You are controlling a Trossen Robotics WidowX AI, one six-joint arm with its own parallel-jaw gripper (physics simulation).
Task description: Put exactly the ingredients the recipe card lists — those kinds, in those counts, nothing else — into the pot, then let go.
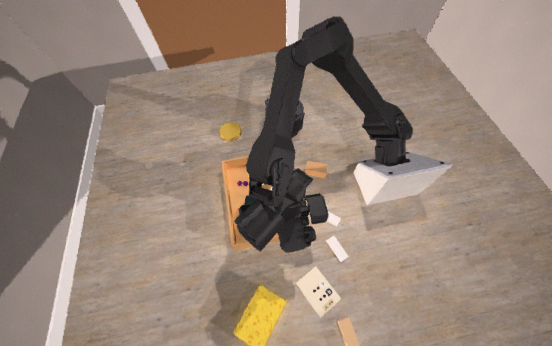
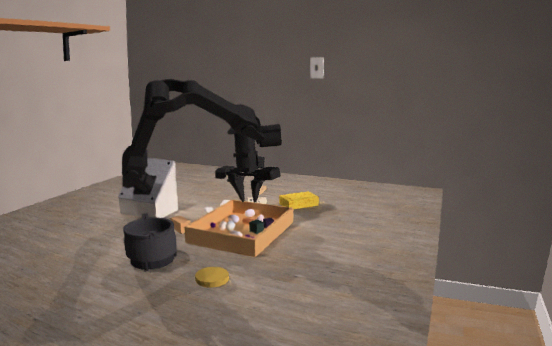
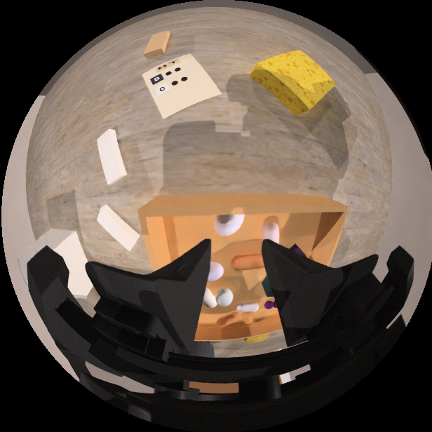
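You'd find my gripper in image 1 (281,224), and it's there in image 2 and image 3 as well. On the gripper, (image 2: 236,181) and (image 3: 190,343) are the same spot. There's an orange tray too, and on it (image 3: 172,224) is the same spot as (image 2: 231,214).
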